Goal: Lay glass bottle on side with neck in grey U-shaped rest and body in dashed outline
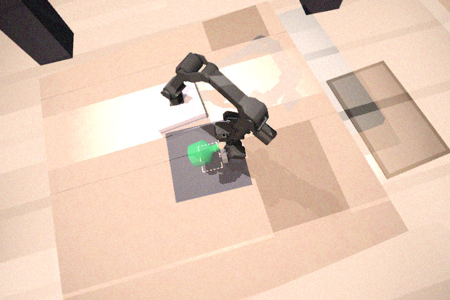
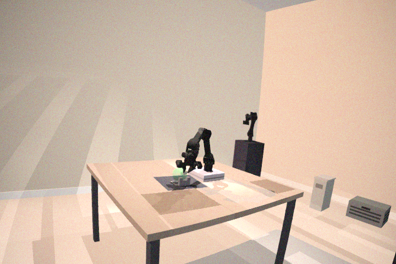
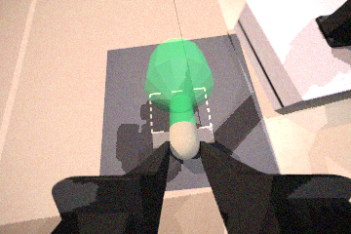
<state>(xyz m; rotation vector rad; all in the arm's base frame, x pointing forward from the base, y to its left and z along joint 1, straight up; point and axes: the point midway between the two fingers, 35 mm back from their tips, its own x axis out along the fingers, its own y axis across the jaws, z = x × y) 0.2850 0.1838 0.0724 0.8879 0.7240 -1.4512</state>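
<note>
My gripper tip is now 50 mm to the left of the glass bottle and 20 mm above it. The rest, counted from my gripper tip: grey mat 80 mm to the right, 100 mm below.
</note>
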